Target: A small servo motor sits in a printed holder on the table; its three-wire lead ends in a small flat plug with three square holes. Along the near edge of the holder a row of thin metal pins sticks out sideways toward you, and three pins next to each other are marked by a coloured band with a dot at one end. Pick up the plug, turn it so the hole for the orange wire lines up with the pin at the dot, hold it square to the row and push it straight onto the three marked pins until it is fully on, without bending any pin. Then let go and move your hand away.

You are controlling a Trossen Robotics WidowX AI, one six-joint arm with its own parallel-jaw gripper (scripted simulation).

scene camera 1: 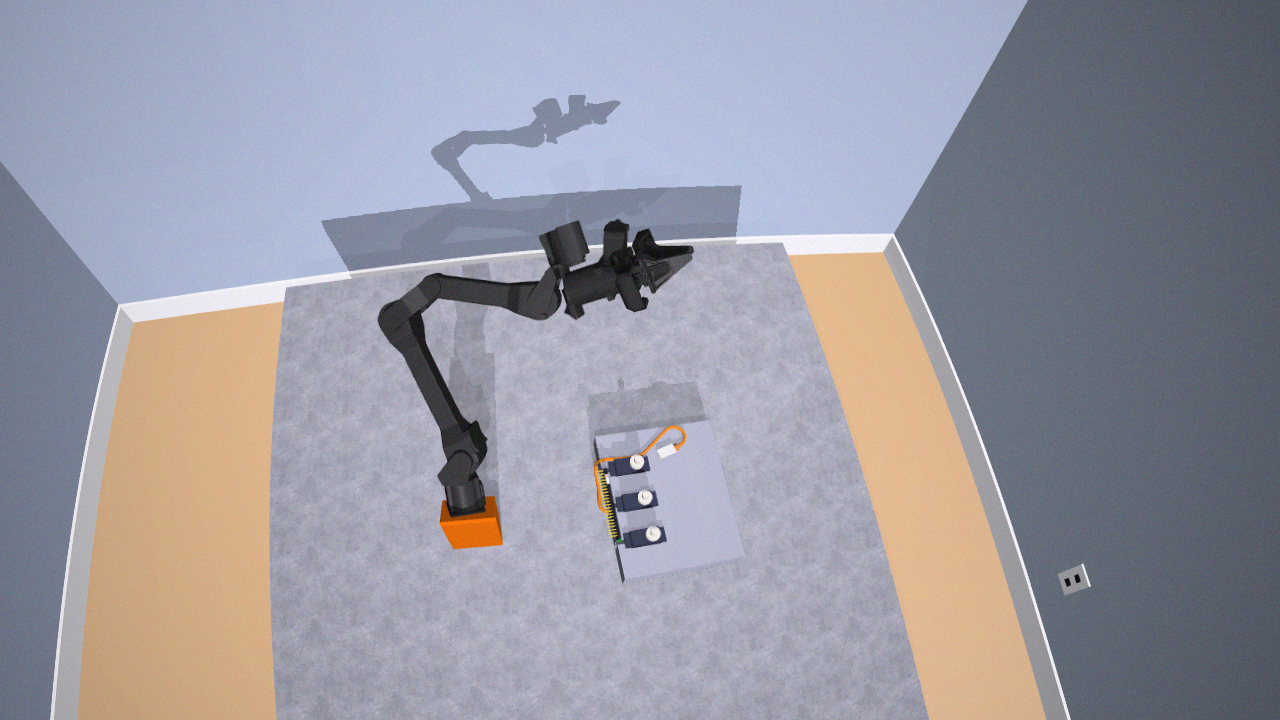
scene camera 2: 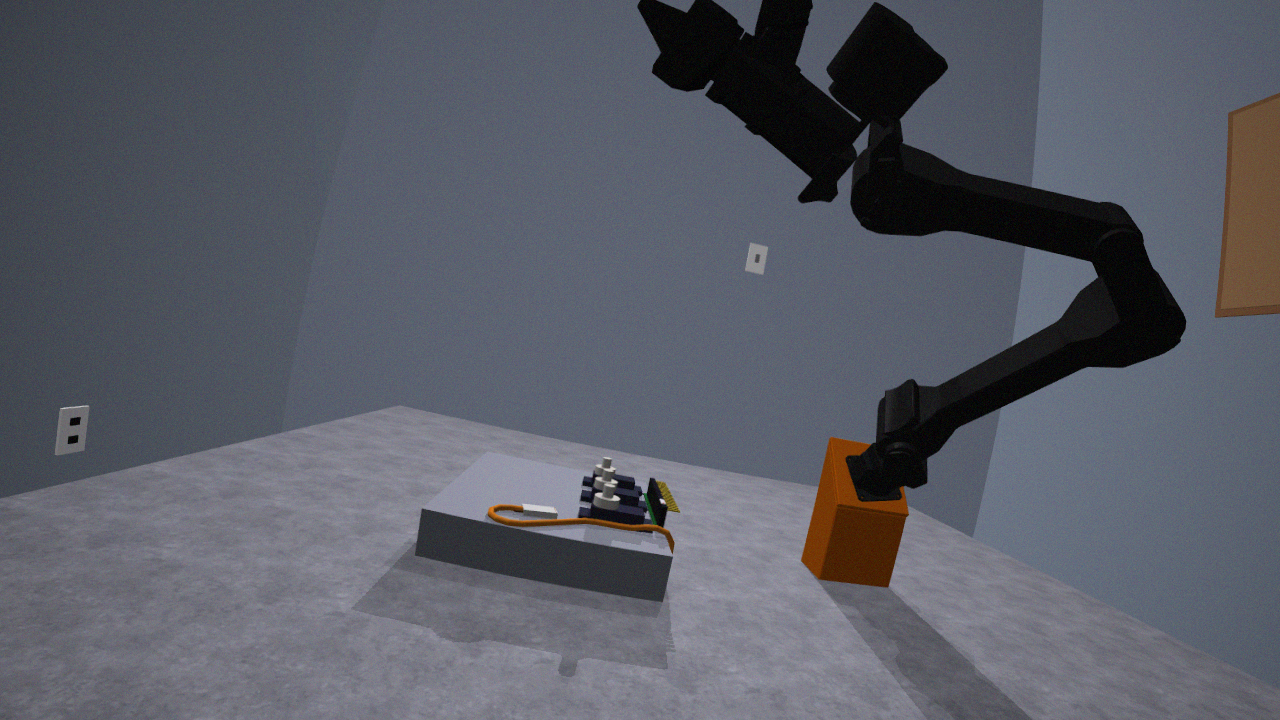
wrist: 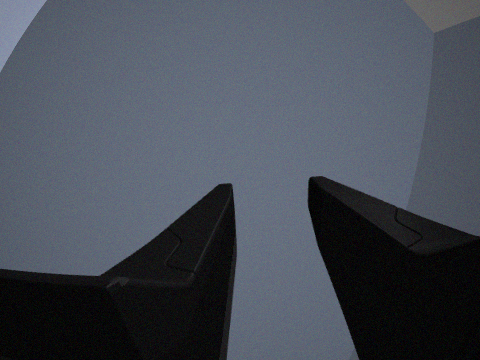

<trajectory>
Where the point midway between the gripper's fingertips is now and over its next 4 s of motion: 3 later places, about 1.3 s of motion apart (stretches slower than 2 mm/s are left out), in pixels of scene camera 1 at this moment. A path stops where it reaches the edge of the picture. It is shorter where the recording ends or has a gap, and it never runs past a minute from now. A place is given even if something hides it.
My gripper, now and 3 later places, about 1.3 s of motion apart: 692,252; 642,304; 668,355; 676,404
</trajectory>
